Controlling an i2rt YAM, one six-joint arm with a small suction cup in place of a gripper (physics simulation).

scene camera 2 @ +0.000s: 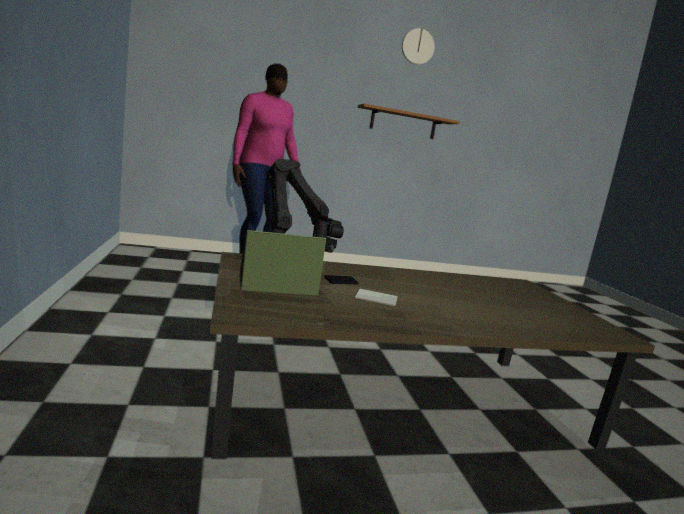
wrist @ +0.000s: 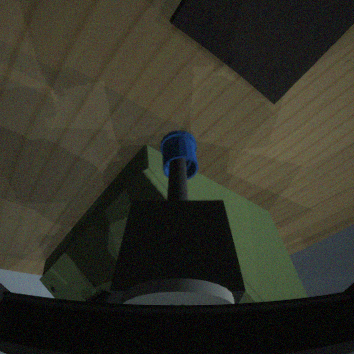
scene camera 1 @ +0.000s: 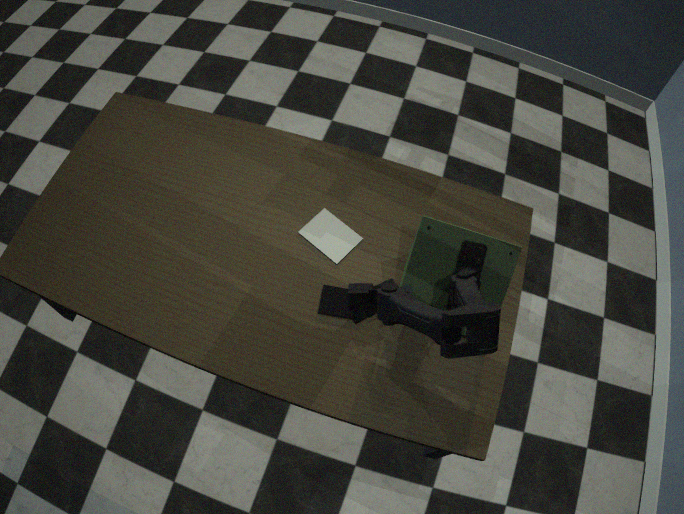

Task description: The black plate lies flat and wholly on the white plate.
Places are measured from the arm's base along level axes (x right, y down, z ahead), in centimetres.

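Pixels of known places: hand, tool point: [wrist: 177,146]; arm's base, link origin: [scene camera 2: 276,249] [scene camera 1: 466,277].
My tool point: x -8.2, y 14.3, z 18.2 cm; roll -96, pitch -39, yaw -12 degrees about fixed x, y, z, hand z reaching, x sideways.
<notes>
For each thing: its top centre in the pictures, then the offset to it from my tool point. Level surfaces: height alone.
- black plate, top centre: [scene camera 1: 342,302] [scene camera 2: 341,278] dx -2.3, dy -1.2, dz +13.4 cm
- white plate, top centre: [scene camera 1: 330,235] [scene camera 2: 377,296] dx +18.2, dy -0.8, dz +22.3 cm
- table, surface height: dy -0.2 cm
The black plate [scene camera 1: 333,301] [scene camera 2: 341,280] [wrist: 272,45] lies flat on the table, apart from the white plate. In scene camera 1 the arm's wrist hides part of it; in the wrist view it is cut off at the upper right. The white plate [scene camera 1: 330,235] [scene camera 2: 376,297] lies flat on the table with its top bare; it does not show in the wrist view. My gripper, a blue suction cup [wrist: 179,150], is open, with nothing on it. It hangs above bare wood, to one side of the black plate. The scene cameras do not show the cup.
A green panel [scene camera 1: 420,257] [scene camera 2: 283,263] [wrist: 262,235] stands upright on the table [scene camera 1: 182,221] [scene camera 2: 470,309], close beside the arm. The table's end edge is beyond the panel. A person in pink [scene camera 2: 268,129] stands behind the arm.
</notes>
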